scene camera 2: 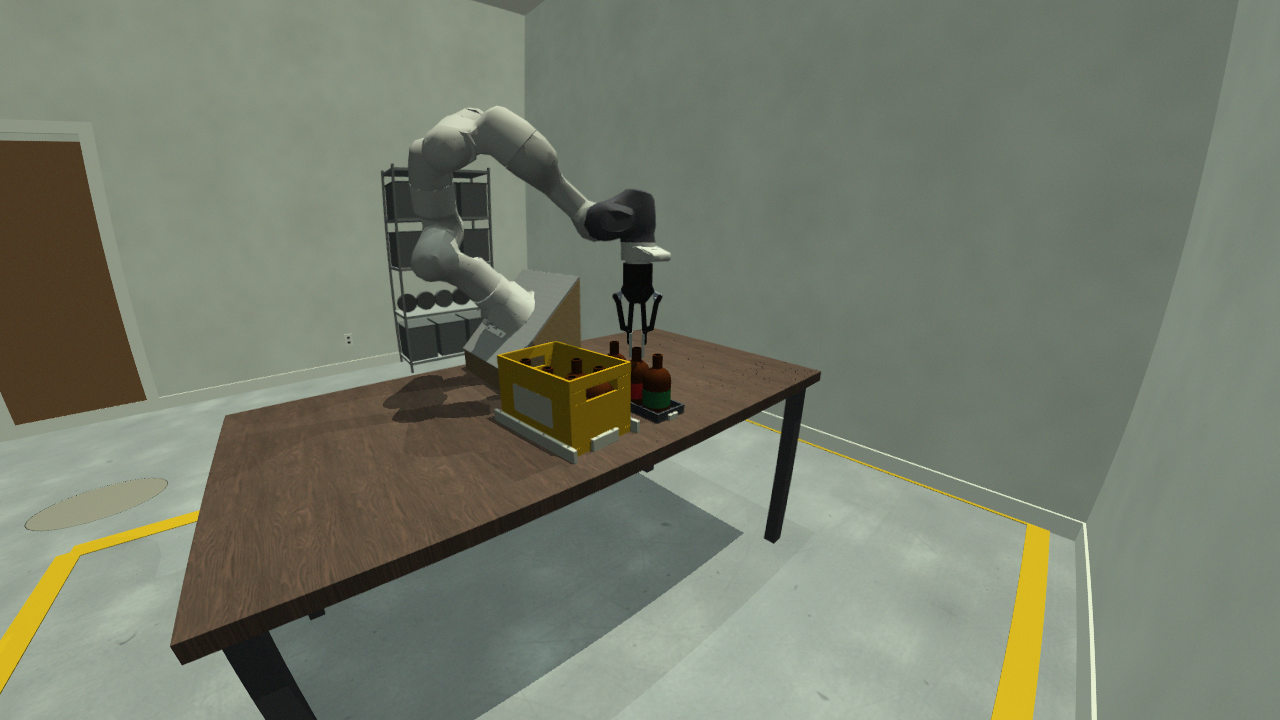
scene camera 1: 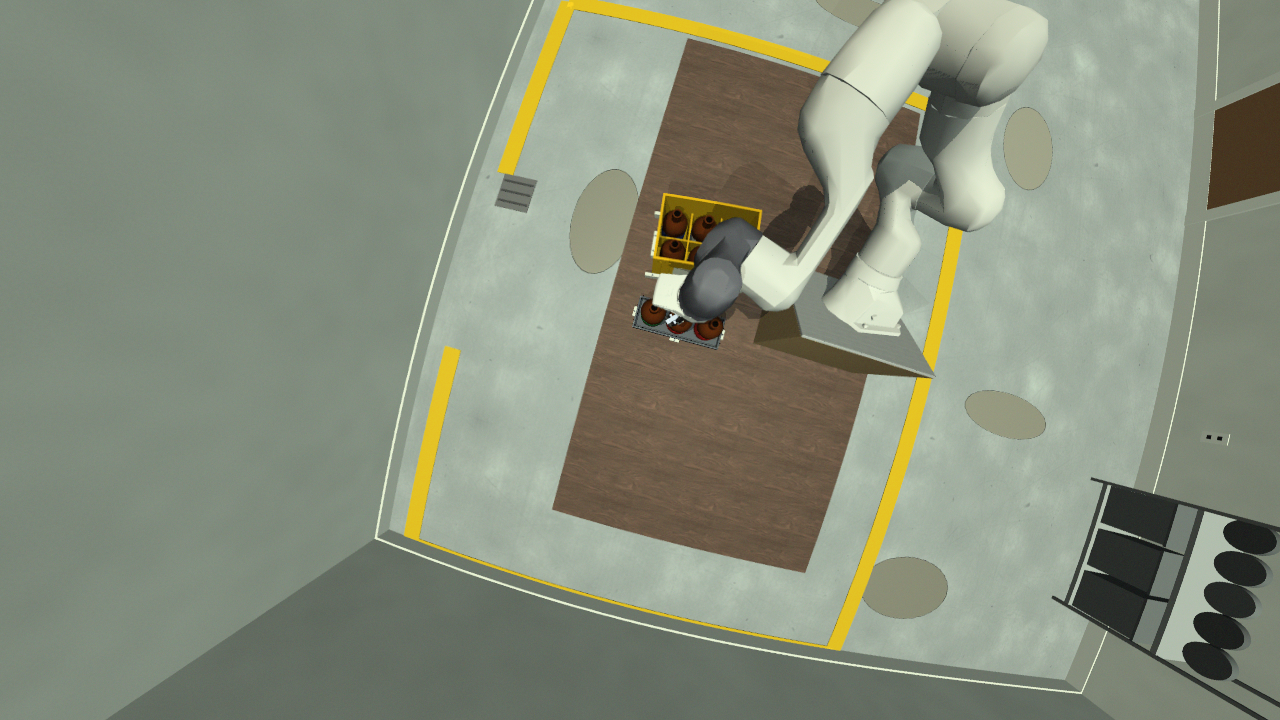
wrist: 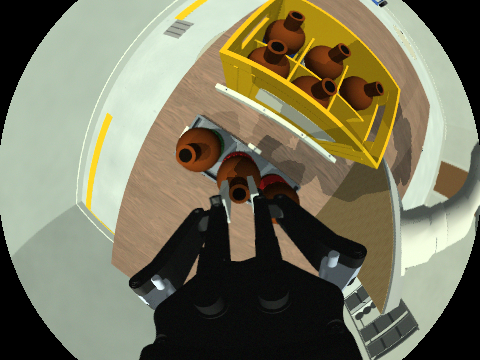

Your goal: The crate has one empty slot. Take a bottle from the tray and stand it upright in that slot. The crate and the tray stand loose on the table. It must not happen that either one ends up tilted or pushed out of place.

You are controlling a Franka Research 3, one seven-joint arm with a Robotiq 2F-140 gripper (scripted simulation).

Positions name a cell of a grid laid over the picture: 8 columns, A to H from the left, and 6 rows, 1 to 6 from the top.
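Looking through scene camera 2, I find my gripper (scene camera 2: D3), a crate (scene camera 2: D4) and a bottle (scene camera 2: E4). The wrist view shows me a bottle (wrist: D3) and a bottle (wrist: E1), and in it I also see the crate (wrist: F3) and my own gripper (wrist: D4). In scene camera 1 there is the crate (scene camera 1: E2) again.
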